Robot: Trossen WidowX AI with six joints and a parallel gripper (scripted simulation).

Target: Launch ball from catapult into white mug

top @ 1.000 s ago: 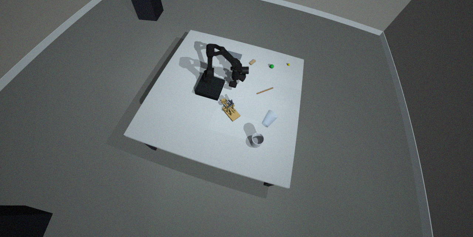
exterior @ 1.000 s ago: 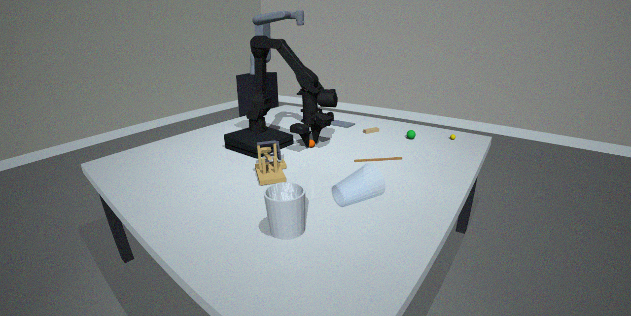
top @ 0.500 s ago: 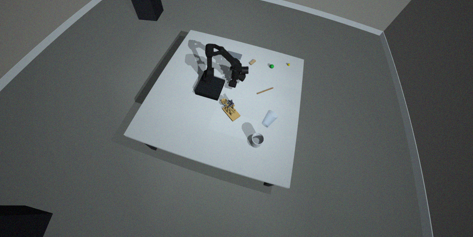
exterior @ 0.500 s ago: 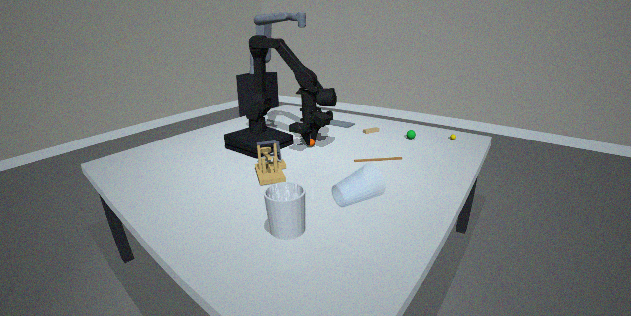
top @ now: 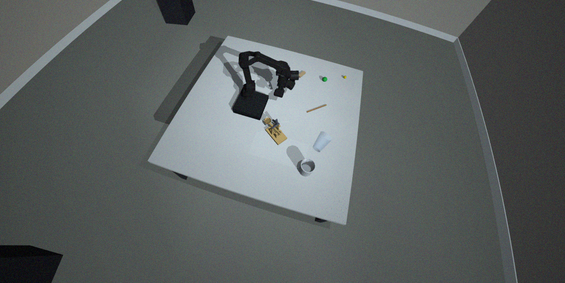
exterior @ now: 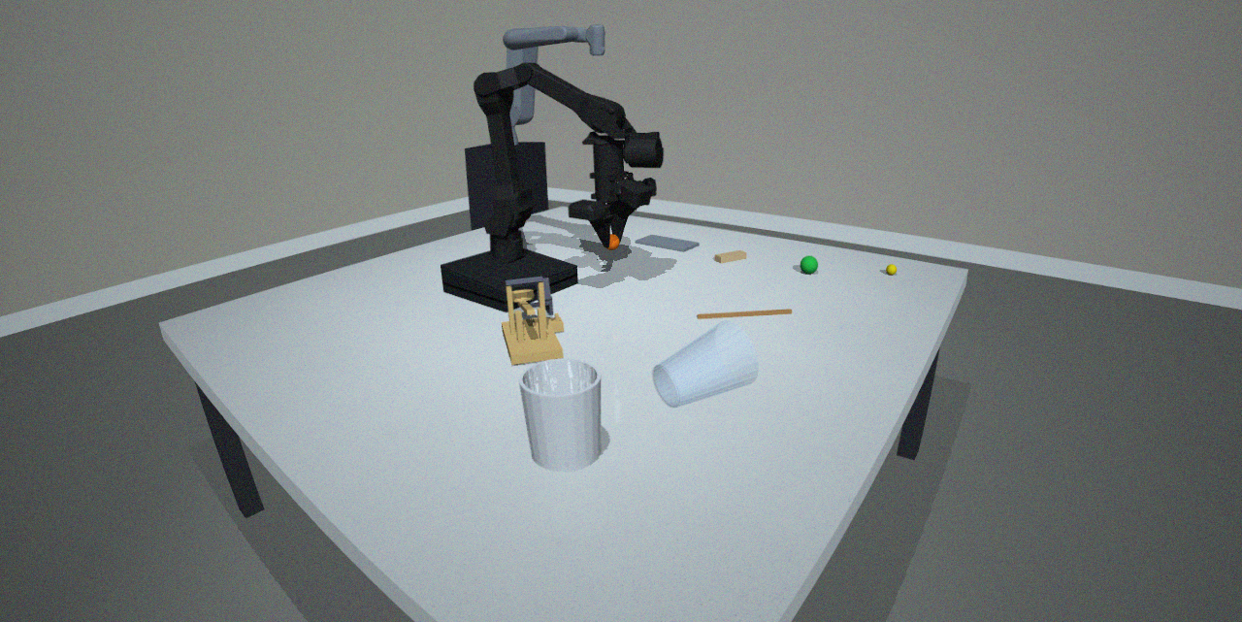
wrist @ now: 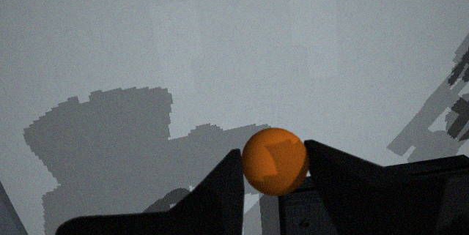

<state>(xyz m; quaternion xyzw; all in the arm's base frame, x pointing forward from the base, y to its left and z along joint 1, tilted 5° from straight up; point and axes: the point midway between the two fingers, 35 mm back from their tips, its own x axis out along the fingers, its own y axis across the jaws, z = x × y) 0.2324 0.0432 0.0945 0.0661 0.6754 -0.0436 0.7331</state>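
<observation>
Right now my gripper tip is 10 mm past the wooden catapult, 250 mm to the left of it and 40 mm above it. Round my gripper tip: thin wooden stick (290 mm ahead, 30 mm to the right, 90 mm below); wooden block (150 mm ahead, 290 mm to the left, 90 mm below); orange ball (10 mm above).
</observation>
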